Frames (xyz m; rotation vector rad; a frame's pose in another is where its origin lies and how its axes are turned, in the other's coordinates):
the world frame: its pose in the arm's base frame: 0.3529 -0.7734 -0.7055 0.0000 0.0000 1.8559
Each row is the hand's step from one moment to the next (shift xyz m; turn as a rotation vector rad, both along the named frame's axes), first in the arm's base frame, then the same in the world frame.
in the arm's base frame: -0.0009 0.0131 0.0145 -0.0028 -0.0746 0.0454
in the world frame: 0.0128 -0.0028 0.0145 -0.0708 0.0237 0.0454
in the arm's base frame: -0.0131 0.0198 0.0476 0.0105 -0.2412 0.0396
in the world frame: 0.0227 0.0070 0.0476 -0.2344 0.0578 0.0396
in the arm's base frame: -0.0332 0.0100 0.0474 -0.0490 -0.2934 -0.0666
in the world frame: 0.0189 0.0290 0.0474 -0.2678 0.1295 -0.0666
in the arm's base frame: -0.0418 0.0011 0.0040 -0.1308 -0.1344 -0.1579
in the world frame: 0.0128 0.0398 0.0040 -0.0922 0.1633 -0.1579
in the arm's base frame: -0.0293 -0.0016 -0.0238 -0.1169 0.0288 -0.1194
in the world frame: 0.0067 0.0286 -0.0238 0.0605 0.1041 -0.1194
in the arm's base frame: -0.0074 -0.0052 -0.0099 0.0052 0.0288 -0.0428
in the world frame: -0.0029 0.0086 -0.0099 0.0262 -0.0131 -0.0428
